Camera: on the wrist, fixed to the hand. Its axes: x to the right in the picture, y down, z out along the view.
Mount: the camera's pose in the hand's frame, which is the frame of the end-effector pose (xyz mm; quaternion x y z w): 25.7 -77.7 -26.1 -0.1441 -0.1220 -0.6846 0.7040
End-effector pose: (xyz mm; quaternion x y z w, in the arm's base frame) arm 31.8 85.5 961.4 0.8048 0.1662 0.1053 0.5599
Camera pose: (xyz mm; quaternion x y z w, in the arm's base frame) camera 34.6 142.7 897.4 0.3850 0.5845 -0.3834 0.6026
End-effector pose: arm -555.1 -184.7 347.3 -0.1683 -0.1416 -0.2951 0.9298
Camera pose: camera -577.0 -267.7 350.9 -0.1915 -0.2858 -0.8442 0.4110
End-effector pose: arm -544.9 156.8 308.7 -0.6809 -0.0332 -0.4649 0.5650
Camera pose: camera -590.2 151.5 381.5 0.5948 0.4914 0.6358 0.0227
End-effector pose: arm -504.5 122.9 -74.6 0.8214 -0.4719 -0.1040 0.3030
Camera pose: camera -423.5 140.6 -97.2 0.8450 0.2081 -0.4489 0.2029
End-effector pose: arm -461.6 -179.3 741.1 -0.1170 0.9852 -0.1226 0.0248
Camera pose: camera -471.1 -252.5 785.1 -0.7754 0.6282 0.0530 0.0369
